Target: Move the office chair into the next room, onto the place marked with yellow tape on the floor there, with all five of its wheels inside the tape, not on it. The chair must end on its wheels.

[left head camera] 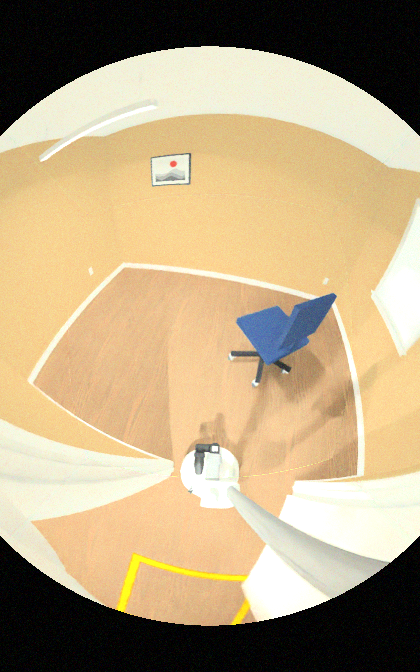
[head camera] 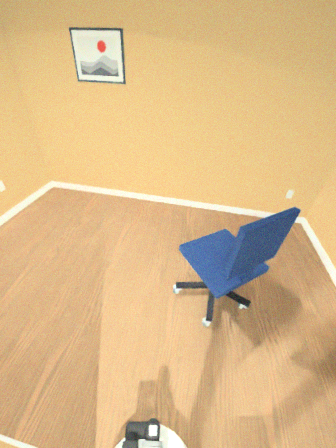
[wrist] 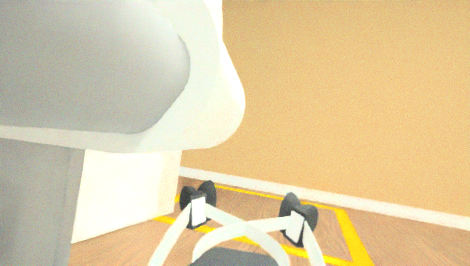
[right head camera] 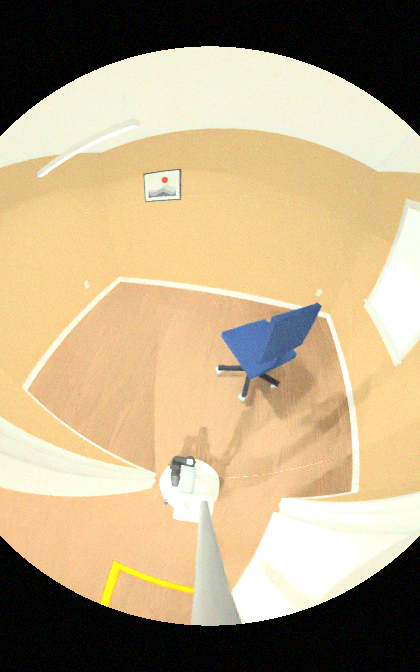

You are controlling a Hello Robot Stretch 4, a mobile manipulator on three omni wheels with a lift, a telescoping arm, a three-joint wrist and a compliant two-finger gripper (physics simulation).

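Places are measured from the robot's base along level axes (x right, y ahead, z up), in metres.
Pixels of known places: gripper, between the fingertips: point(left head camera: 197, 494) point(wrist: 247, 202).
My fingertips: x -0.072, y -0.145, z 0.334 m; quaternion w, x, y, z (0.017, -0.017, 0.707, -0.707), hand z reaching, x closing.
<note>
Ahead of a thing's pixels: the offset from my fingertips to its top centre. "spot": to the spot under its first point.
The office chair {spot: dz +0.108, dx +0.396, dy +1.224 m} point(head camera: 206, 257) point(left head camera: 265, 330) point(right head camera: 245, 345), with a blue seat and back, stands upright on its black wheeled base in the room ahead, right of centre in the head views. Three of its wheels show; the others are hidden under the seat. The chair does not show in the wrist view. The yellow tape point(left head camera: 128, 582) point(right head camera: 110, 582) point(wrist: 351, 236) lies on the other room's floor, behind the robot in the side head views; parts of it are cut off or hidden. My gripper point(wrist: 247, 202) is open and empty, facing the taped side, away from the chair.
The robot's base point(left head camera: 227, 470) point(right head camera: 205, 480) is at the doorway, between the left wall end {spot: dz +0.060, dx -0.214, dy +0.152 m} point(left head camera: 162, 467) and the right door post point(left head camera: 305, 487). The open white door point(left head camera: 285, 545) point(right head camera: 280, 555) point(wrist: 125, 195) stands behind right, beside the tape. Walls stand behind and right of the chair.
</note>
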